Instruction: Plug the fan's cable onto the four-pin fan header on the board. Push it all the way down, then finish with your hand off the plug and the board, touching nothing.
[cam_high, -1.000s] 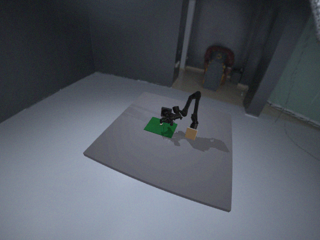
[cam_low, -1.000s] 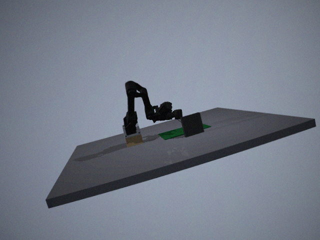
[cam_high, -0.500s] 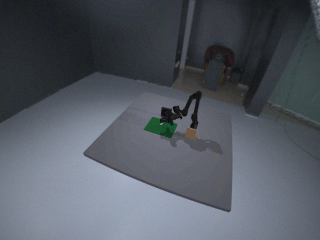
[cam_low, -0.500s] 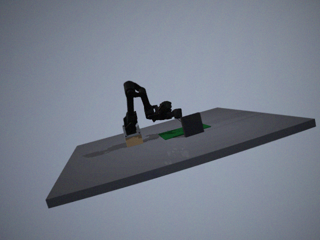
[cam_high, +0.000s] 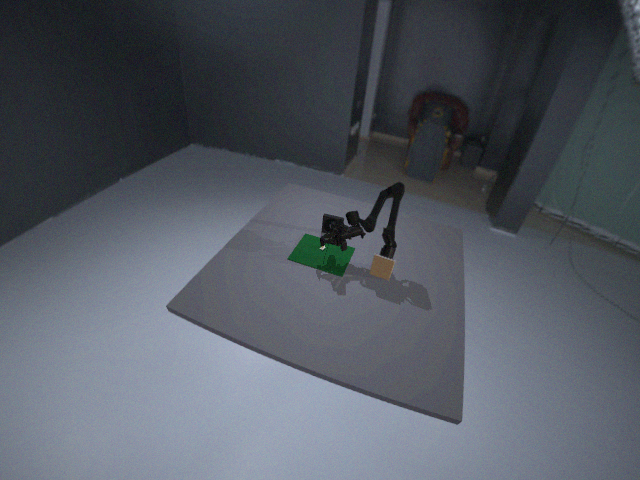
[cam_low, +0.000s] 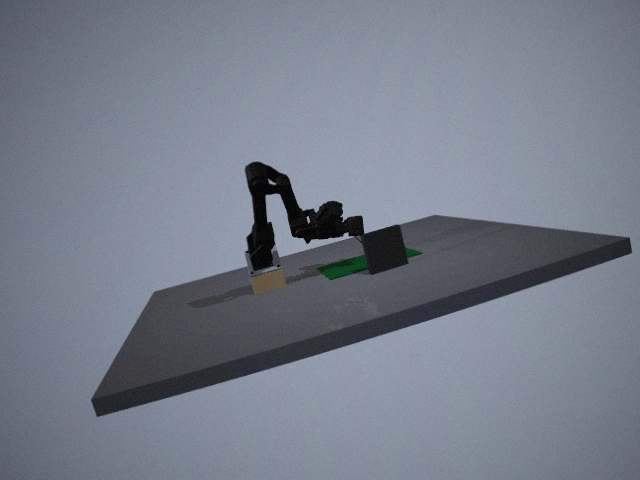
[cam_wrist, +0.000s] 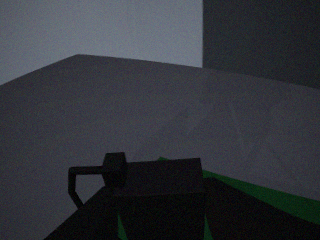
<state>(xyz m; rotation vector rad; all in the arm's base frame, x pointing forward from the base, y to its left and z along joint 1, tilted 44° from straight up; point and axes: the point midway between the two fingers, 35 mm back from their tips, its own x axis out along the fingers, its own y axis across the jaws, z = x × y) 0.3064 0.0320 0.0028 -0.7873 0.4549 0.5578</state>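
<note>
Now: the green board 3 cm to the right of my gripper tip and 13 cm below it. Also, from my gripper tip: dark square fan (2 cm ahead, 22 cm to the right, 6 cm below); then fan plug (1 cm below).
</note>
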